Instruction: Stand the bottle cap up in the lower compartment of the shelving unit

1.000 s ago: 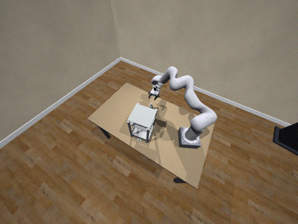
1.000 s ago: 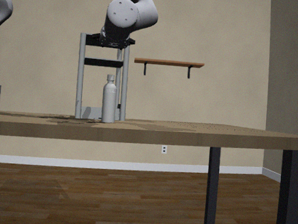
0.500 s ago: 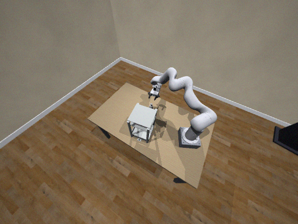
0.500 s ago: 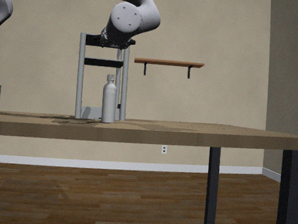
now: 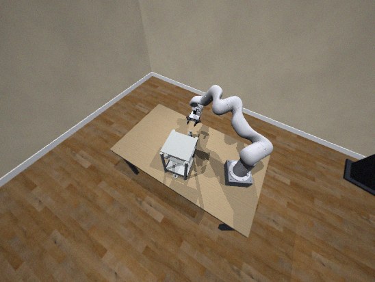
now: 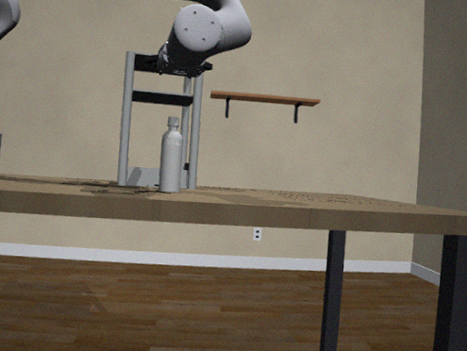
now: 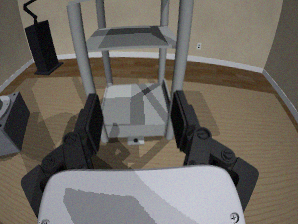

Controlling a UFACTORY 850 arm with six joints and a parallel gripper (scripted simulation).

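The white bottle lies 18 cm below my hand. Also, from my hand: shelving unit: 11 cm behind, 30 cm to the left, 10 cm below.
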